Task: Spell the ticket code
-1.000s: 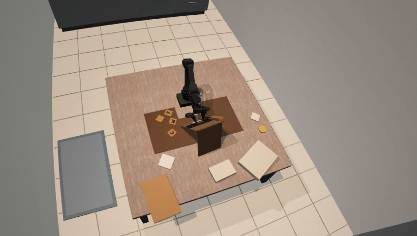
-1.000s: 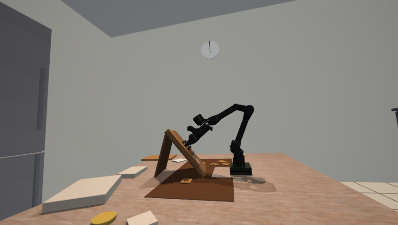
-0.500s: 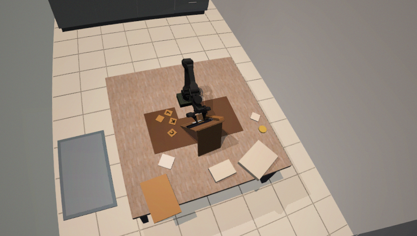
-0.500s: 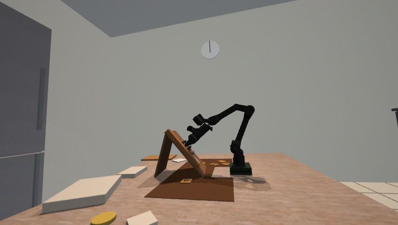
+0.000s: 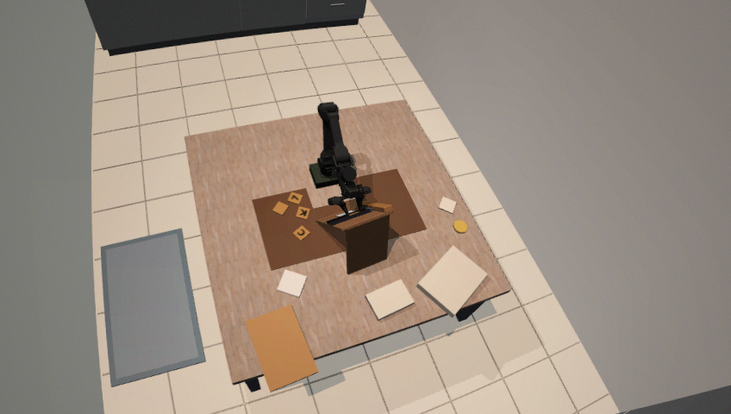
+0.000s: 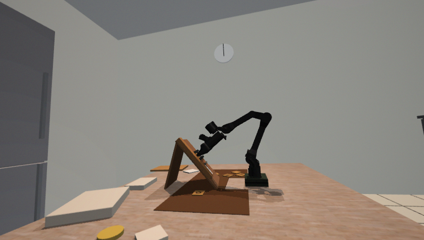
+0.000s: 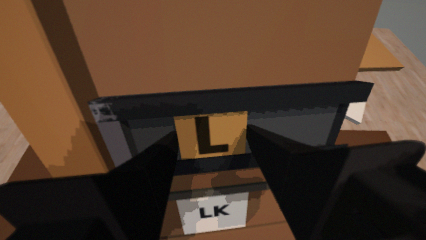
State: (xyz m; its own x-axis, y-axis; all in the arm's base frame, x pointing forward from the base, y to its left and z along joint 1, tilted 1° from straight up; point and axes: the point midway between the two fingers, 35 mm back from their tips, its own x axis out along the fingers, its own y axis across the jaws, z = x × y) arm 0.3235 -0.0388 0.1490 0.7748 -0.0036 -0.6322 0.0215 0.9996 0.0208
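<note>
The white ticket lies 6 cm behind my gripper tip and 9 cm below it. The rest, counted from my gripper tip: c tile (9 cm behind, 21 cm to the right, 17 cm below); cream slab (37 cm ahead, 16 cm below); small white card (6 cm ahead, 54 cm to the left, 17 cm below).
</note>
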